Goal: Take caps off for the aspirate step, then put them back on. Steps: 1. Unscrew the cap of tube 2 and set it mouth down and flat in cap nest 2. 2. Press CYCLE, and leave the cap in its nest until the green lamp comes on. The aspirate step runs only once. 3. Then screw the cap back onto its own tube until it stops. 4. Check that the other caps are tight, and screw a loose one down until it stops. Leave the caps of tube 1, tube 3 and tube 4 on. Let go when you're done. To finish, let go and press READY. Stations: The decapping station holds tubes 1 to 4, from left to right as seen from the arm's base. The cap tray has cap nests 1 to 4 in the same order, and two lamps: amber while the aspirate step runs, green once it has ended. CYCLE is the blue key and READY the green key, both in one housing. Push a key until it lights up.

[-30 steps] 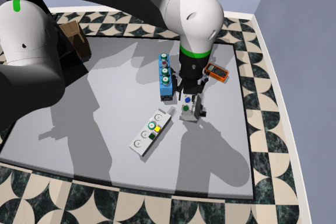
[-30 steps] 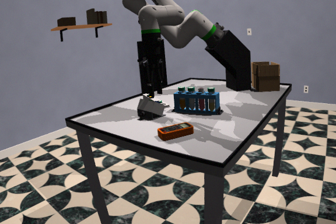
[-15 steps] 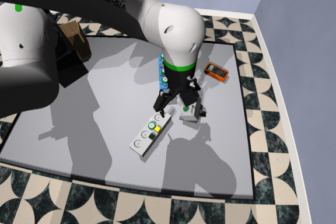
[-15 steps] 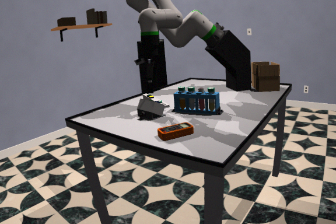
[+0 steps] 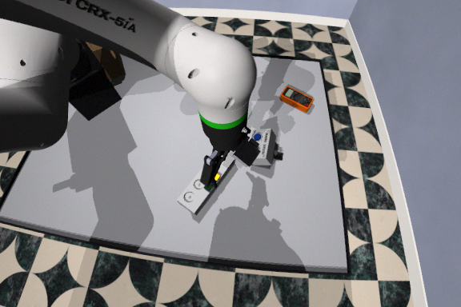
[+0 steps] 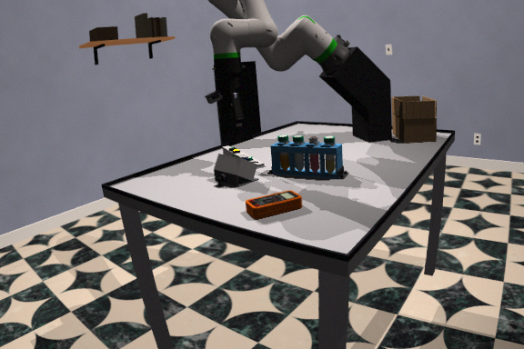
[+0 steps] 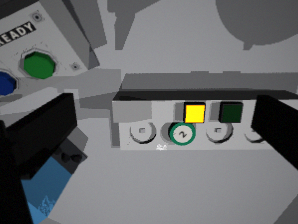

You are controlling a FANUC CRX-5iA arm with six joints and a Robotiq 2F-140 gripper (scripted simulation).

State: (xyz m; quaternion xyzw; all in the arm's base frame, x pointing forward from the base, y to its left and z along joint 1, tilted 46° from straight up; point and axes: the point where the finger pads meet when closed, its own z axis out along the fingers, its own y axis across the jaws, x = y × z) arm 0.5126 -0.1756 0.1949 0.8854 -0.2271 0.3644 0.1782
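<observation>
The cap lies 10 cm below my hand, 7 cm behind it and 1 cm to the left of it. From my hand the other things lie so: green ready key: 9 cm ahead, 7 cm to the left, 5 cm below; then blue cycle key: 11 cm to the left, 11 cm ahead, 5 cm below; then key housing: 12 cm ahead, 9 cm to the left, 6 cm below.
</observation>
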